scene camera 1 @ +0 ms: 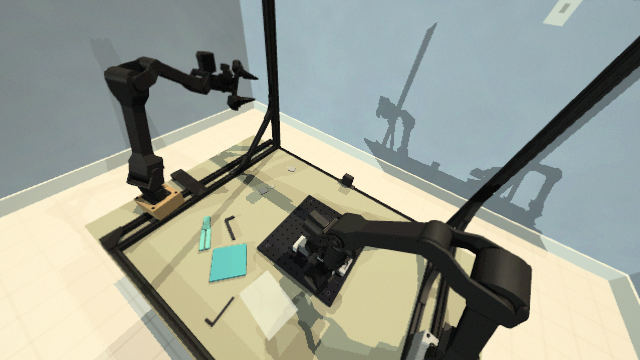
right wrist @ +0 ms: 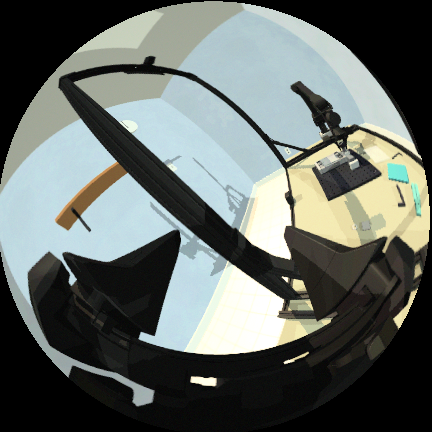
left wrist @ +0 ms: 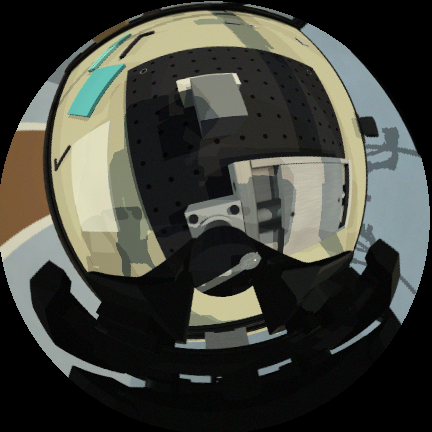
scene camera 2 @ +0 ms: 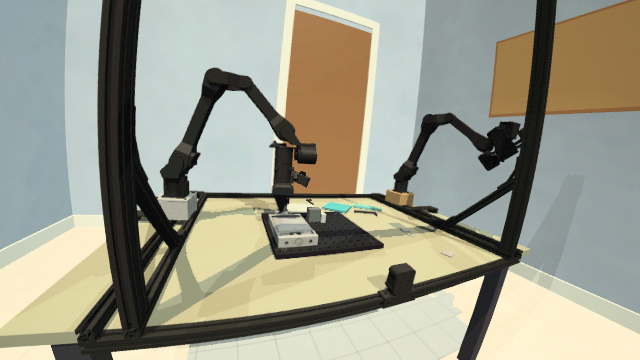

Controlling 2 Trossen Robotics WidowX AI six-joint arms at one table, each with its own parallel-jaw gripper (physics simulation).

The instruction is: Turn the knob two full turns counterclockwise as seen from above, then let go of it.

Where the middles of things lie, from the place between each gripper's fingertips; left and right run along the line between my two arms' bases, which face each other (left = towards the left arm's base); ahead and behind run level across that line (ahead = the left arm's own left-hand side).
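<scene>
My right hand: 29 cm above the grey fixture (scene camera 2: 289,230), 57 cm to the right of it, 29 cm short of it. From my right hand: sheet (scene camera 1: 270,306), 32 cm below, 55 cm ahead, 45 cm to the left; knob (left wrist: 223,261), 24 cm below, 56 cm to the left, 40 cm ahead.
Knob: 10 mm to the right of my left hand, 30 mm above it. From my left hand: sheet, 40 mm below, 150 mm ahead, 120 mm to the right; grey fixture, 10 mm to the left, 110 mm behind, 20 mm below.
</scene>
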